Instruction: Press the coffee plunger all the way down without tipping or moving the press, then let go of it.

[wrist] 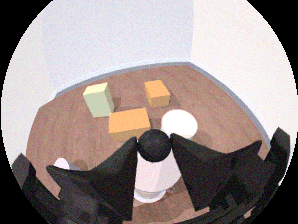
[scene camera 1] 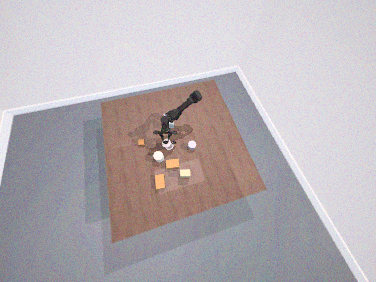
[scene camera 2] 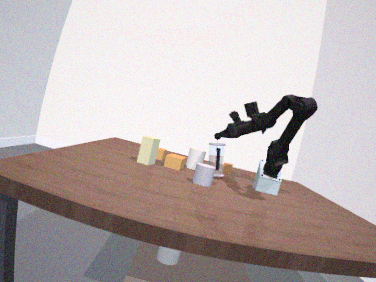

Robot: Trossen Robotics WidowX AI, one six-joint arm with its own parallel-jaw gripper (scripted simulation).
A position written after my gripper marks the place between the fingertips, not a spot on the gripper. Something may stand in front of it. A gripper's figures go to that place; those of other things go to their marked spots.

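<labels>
My gripper [wrist: 153, 139], 0.10 m from the lens. Coffee press [wrist: 157, 170], 0.12 m from the lens.
</labels>
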